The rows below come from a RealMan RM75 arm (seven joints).
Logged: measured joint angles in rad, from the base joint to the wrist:
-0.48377 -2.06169 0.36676 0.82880 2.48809 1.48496 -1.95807
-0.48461 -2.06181 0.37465 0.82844 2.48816 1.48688 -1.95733
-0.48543 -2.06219 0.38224 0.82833 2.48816 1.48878 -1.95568
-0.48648 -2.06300 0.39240 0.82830 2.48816 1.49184 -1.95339
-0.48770 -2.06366 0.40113 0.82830 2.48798 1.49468 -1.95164
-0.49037 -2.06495 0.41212 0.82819 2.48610 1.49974 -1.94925
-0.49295 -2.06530 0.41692 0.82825 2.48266 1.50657 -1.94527
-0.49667 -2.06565 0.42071 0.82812 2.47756 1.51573 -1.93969
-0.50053 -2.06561 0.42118 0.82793 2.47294 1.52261 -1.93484
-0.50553 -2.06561 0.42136 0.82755 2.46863 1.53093 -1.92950
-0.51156 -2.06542 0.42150 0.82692 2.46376 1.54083 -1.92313
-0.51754 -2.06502 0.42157 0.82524 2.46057 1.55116 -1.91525
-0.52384 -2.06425 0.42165 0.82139 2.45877 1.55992 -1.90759
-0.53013 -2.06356 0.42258 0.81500 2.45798 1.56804 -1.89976
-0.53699 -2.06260 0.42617 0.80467 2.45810 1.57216 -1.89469
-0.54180 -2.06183 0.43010 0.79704 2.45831 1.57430 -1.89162
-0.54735 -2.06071 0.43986 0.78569 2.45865 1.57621 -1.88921
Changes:
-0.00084 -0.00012 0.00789 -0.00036 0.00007 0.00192 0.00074
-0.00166 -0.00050 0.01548 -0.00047 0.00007 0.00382 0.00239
-0.00271 -0.00131 0.02564 -0.00050 0.00007 0.00688 0.00468
-0.00393 -0.00197 0.03437 -0.00050 -0.00011 0.00972 0.00643
-0.00660 -0.00326 0.04536 -0.00061 -0.00199 0.01478 0.00882
-0.00918 -0.00361 0.05016 -0.00055 -0.00543 0.02161 0.01280
-0.01290 -0.00396 0.05395 -0.00068 -0.01053 0.03077 0.01838
-0.01676 -0.00392 0.05442 -0.00087 -0.01515 0.03765 0.02323
-0.02176 -0.00392 0.05460 -0.00125 -0.01946 0.04597 0.02857
-0.02779 -0.00373 0.05474 -0.00188 -0.02433 0.05587 0.03494
-0.03377 -0.00333 0.05481 -0.00356 -0.02752 0.06620 0.04282
-0.04007 -0.00256 0.05489 -0.00741 -0.02932 0.07496 0.05048
-0.04636 -0.00187 0.05582 -0.01380 -0.03011 0.08308 0.05831
-0.05322 -0.00091 0.05941 -0.02413 -0.02999 0.08720 0.06338
-0.05803 -0.00014 0.06334 -0.03176 -0.02978 0.08934 0.06645
-0.06358 0.00098 0.07310 -0.04311 -0.02944 0.09125 0.06886

